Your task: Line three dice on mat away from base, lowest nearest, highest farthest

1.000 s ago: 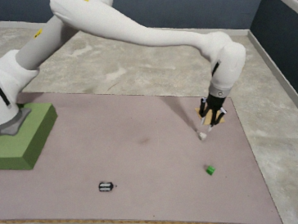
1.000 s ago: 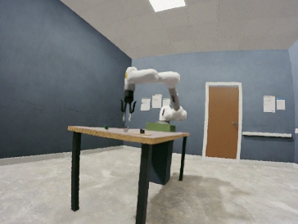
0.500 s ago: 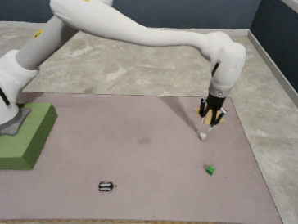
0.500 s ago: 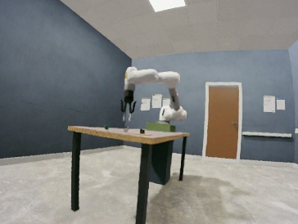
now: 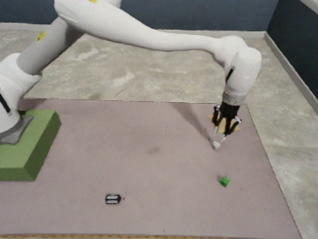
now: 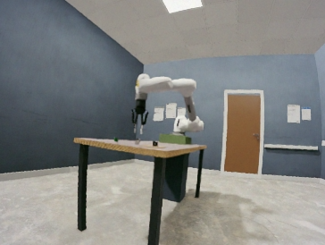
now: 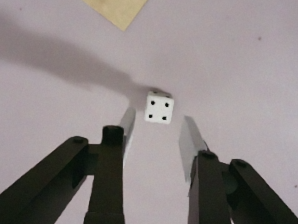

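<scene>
The white die lies 100 mm below my hand. The rest, counted from my hand: mat: 80 mm ahead, 170 mm to the left, 110 mm below; then black die: 40 mm ahead, 170 mm to the left, 90 mm below; then green die: 200 mm to the right, 100 mm below.
</scene>
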